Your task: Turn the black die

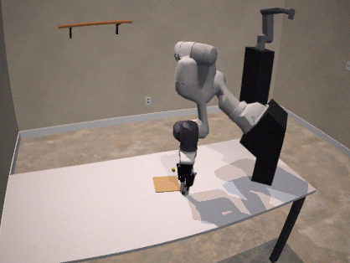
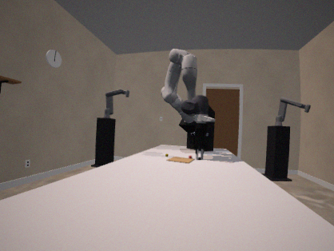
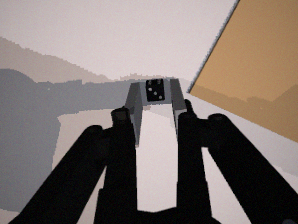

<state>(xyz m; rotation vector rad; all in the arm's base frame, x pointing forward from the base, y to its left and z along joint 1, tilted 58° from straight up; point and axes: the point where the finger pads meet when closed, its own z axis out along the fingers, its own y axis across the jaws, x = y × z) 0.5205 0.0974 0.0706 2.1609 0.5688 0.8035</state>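
The black die is 10 mm ahead of my hand and 30 mm below it. The rest, counted from my hand: yellow die (50 mm behind, 220 mm to the right, 30 mm below); then tan mat (50 mm ahead, 120 mm to the right, 40 mm below); then red die (30 mm behind, 60 mm to the right, 30 mm below).
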